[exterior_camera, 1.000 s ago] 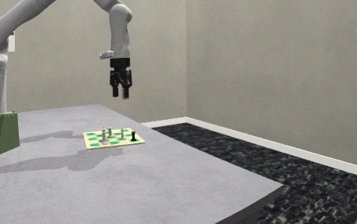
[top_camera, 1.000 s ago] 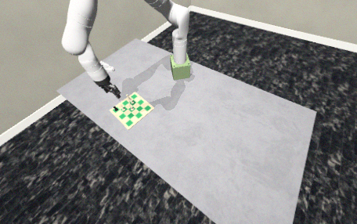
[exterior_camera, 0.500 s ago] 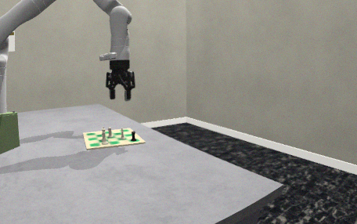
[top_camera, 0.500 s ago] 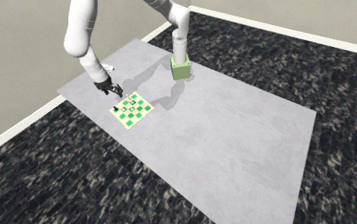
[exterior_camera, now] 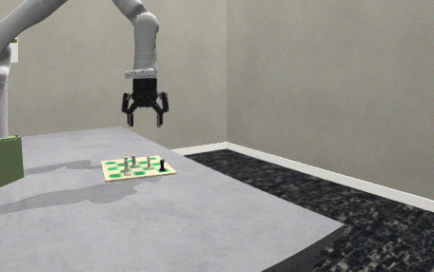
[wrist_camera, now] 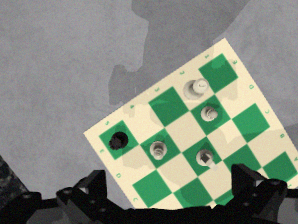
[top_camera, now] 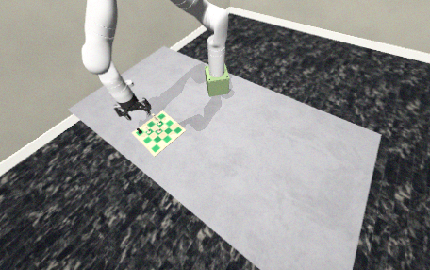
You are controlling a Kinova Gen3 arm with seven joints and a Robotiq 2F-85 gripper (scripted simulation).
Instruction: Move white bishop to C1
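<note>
Now: the black piece 12 cm below my hand, 5 cm to the right of it and 3 cm ahead of it. Round my hand: crowned white chess piece: 11 cm below, 8 cm behind, 2 cm to the right.
</note>
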